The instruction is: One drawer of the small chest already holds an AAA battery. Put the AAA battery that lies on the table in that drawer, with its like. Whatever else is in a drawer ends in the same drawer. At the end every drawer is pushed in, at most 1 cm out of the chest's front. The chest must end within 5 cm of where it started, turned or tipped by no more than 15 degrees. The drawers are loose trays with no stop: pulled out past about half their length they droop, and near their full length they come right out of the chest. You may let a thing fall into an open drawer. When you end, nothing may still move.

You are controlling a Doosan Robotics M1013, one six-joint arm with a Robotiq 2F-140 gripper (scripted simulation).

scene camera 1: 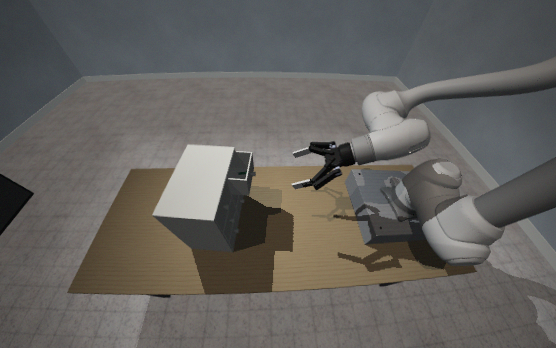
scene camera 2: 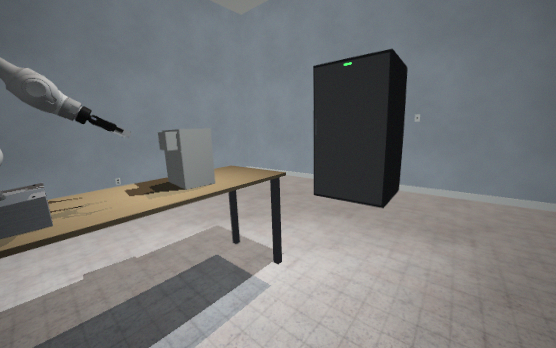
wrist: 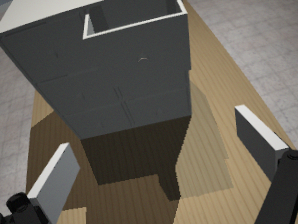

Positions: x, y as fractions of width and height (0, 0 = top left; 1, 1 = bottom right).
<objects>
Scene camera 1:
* my gripper: 0.53, 0.49
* grey chest: 0.34, 0.59
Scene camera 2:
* grey chest: 0.35, 0.43
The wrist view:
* my gripper: 0.51, 0.62
</objects>
